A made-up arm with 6 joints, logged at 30 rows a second.
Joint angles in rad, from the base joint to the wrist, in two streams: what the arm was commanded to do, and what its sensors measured. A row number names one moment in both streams.
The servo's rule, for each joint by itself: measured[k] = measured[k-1] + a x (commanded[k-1-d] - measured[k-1]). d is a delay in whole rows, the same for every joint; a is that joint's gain. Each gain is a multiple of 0.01, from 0.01 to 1. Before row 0 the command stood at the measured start. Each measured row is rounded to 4 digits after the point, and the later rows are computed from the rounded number. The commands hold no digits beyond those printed.
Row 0, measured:
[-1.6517, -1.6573, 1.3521, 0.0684, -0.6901, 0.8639]
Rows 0 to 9, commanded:
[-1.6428, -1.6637, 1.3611, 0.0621, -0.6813, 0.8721]
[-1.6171, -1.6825, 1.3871, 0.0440, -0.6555, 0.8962]
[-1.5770, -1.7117, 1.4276, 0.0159, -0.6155, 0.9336]
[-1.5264, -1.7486, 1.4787, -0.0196, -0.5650, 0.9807]
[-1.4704, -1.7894, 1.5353, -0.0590, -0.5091, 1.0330]
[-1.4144, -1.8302, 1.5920, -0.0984, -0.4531, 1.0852]
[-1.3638, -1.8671, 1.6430, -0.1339, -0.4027, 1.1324]
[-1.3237, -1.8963, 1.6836, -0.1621, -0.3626, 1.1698]
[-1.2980, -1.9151, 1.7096, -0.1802, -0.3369, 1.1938]
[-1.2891, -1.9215, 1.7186, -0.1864, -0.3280, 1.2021]
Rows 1 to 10, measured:
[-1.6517, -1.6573, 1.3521, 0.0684, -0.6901, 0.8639]
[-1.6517, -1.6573, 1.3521, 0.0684, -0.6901, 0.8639]
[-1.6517, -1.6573, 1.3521, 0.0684, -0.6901, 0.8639]
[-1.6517, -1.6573, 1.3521, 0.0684, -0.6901, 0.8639]
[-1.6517, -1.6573, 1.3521, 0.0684, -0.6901, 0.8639]
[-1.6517, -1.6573, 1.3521, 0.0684, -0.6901, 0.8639]
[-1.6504, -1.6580, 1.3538, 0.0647, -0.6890, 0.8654]
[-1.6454, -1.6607, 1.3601, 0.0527, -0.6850, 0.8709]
[-1.6351, -1.6663, 1.3729, 0.0314, -0.6767, 0.8822]
[-1.6188, -1.6754, 1.3930, 0.0018, -0.6633, 0.8999]
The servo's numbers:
d 6
a 0.15 0.11 0.19 0.58 0.12 0.18

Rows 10 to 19, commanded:
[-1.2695, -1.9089, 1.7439, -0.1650, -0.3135, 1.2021]
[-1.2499, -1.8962, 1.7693, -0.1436, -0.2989, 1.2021]
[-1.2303, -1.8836, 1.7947, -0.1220, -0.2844, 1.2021]
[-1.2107, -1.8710, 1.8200, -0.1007, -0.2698, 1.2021]
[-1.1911, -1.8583, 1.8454, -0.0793, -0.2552, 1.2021]
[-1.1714, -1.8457, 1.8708, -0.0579, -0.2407, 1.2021]
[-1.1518, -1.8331, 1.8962, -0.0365, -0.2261, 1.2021]
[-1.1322, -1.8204, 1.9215, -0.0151, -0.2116, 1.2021]
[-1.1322, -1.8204, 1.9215, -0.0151, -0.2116, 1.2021]
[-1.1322, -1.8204, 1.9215, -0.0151, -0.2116, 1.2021]
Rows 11 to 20, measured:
[-1.5965, -1.6879, 1.4200, -0.0335, -0.6448, 0.9239]
[-1.5692, -1.7036, 1.4527, -0.0711, -0.6218, 0.9529]
[-1.5384, -1.7216, 1.4889, -0.1075, -0.5955, 0.9852]
[-1.5062, -1.7408, 1.5259, -0.1392, -0.5676, 1.0184]
[-1.4750, -1.7600, 1.5608, -0.1630, -0.5399, 1.0500]
[-1.4471, -1.7778, 1.5908, -0.1766, -0.5145, 1.0774]
[-1.4205, -1.7922, 1.6199, -0.1699, -0.4904, 1.0998]
[-1.3949, -1.8036, 1.6483, -0.1546, -0.4674, 1.1182]
[-1.3702, -1.8124, 1.6761, -0.1357, -0.4454, 1.1333]
[-1.3463, -1.8188, 1.7034, -0.1154, -0.4243, 1.1457]

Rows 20 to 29, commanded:
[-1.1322, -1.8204, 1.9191, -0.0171, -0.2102, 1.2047]
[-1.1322, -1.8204, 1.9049, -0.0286, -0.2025, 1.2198]
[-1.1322, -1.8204, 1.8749, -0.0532, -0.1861, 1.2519]
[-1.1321, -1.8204, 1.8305, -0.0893, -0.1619, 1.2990]
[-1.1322, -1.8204, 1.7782, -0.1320, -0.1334, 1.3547]
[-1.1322, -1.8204, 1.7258, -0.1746, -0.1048, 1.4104]
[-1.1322, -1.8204, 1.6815, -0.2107, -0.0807, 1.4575]
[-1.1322, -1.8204, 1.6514, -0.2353, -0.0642, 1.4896]
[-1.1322, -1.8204, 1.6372, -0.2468, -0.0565, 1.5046]
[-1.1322, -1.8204, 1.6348, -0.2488, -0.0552, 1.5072]
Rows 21 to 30, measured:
[-1.3230, -1.8231, 1.7304, -0.0945, -0.4040, 1.1559]
[-1.3003, -1.8256, 1.7571, -0.0733, -0.3844, 1.1642]
[-1.2780, -1.8264, 1.7835, -0.0520, -0.3654, 1.1710]
[-1.2561, -1.8257, 1.8097, -0.0306, -0.3469, 1.1766]
[-1.2375, -1.8251, 1.8309, -0.0216, -0.3307, 1.1812]
[-1.2217, -1.8246, 1.8481, -0.0178, -0.3164, 1.1850]
[-1.2083, -1.8241, 1.8616, -0.0174, -0.3037, 1.1885]
[-1.1969, -1.8237, 1.8698, -0.0239, -0.2916, 1.1941]
[-1.1872, -1.8233, 1.8708, -0.0409, -0.2789, 1.2045]
[-1.1789, -1.8230, 1.8631, -0.0690, -0.2649, 1.2215]

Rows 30 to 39, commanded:
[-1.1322, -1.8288, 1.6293, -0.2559, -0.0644, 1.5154]
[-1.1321, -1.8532, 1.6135, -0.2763, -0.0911, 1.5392]
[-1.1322, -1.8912, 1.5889, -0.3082, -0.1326, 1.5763]
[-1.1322, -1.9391, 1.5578, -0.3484, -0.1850, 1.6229]
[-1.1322, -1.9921, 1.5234, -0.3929, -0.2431, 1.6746]
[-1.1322, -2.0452, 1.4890, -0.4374, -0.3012, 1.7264]
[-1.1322, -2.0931, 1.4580, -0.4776, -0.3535, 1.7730]
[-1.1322, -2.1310, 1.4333, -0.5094, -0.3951, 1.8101]
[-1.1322, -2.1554, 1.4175, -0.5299, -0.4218, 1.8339]
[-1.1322, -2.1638, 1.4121, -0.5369, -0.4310, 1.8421]
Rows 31 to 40, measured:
[-1.1719, -1.8227, 1.8470, -0.1055, -0.2491, 1.2455]
[-1.1659, -1.8224, 1.8240, -0.1456, -0.2318, 1.2752]
[-1.1608, -1.8222, 1.7969, -0.1834, -0.2137, 1.3080]
[-1.1565, -1.8220, 1.7693, -0.2135, -0.1958, 1.3407]
[-1.1529, -1.8218, 1.7442, -0.2328, -0.1791, 1.3702]
[-1.1498, -1.8216, 1.7234, -0.2421, -0.1642, 1.3949]
[-1.1472, -1.8224, 1.7055, -0.2501, -0.1522, 1.4166]
[-1.1449, -1.8258, 1.6880, -0.2653, -0.1449, 1.4387]
[-1.1430, -1.8330, 1.6692, -0.2902, -0.1434, 1.4635]
[-1.1414, -1.8447, 1.6480, -0.3240, -0.1484, 1.4922]

